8 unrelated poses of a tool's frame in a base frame.
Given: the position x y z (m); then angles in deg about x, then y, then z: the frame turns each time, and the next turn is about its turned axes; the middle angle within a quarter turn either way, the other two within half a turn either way.
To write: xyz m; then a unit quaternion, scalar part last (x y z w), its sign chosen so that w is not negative. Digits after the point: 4 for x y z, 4 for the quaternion.
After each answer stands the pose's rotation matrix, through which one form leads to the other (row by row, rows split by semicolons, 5 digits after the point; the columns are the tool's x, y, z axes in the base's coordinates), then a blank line. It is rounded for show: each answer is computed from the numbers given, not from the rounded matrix.
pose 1, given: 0.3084 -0.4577 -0.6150 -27.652 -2.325 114.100
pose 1, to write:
0.3084 -0.4577 -0.6150 -0.1465 0.1898 0.8173 0.5240
-0.40799 -0.91208 -0.04057; 0.80088 -0.37888 0.46372; -0.43832 0.15670 0.88505

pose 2, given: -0.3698 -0.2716 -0.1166 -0.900 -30.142 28.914
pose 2, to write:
-0.3698 -0.2716 -0.1166 -0.0723 -0.2499 0.2430 0.9345
0.75699 -0.41812 -0.50214; 0.49034 0.87142 0.01358; 0.43190 -0.25650 0.86468

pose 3, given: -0.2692 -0.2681 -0.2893 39.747 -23.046 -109.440
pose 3, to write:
-0.2692 -0.2681 -0.2893 0.3457 0.1634 -0.7915 0.4768
-0.30626 0.86773 -0.39147; -0.64174 -0.49193 -0.58837; -0.70312 0.07103 0.70751

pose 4, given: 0.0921 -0.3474 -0.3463 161.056 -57.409 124.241
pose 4, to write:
0.0921 -0.3474 -0.3463 0.3347 -0.8017 -0.0939 0.4863
-0.30308 -0.44528 -0.84254; -0.62800 0.75832 -0.17487; 0.71677 0.47611 -0.50946

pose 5, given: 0.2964 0.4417 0.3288 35.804 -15.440 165.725
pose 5, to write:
0.2964 0.4417 0.3288 -0.0890 -0.3181 0.9305 0.1581
-0.93415 -0.23768 -0.26623; 0.35092 -0.74758 -0.56390; -0.06500 -0.62019 0.78175

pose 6, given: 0.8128 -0.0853 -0.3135 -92.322 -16.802 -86.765
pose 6, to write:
0.8128 -0.0853 -0.3135 -0.4491 -0.5637 -0.3941 0.5704
0.05402 0.95578 -0.28907; 0.05675 0.28608 0.95652; 0.99693 -0.06808 -0.03879

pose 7, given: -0.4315 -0.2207 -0.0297 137.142 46.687 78.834
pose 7, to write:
-0.4315 -0.2207 -0.0297 0.7522 -0.4308 0.4979 0.0249
0.13284 -0.67300 0.72762; -0.62332 -0.62750 -0.46659; 0.77060 -0.39156 -0.50285

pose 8, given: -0.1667 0.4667 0.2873 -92.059 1.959 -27.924
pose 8, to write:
-0.1667 0.4667 0.2873 -0.7012 -0.1621 -0.1794 0.6707
0.88305 0.46803 0.03418; -0.01336 -0.04774 0.99877; 0.46908 -0.88242 -0.03591

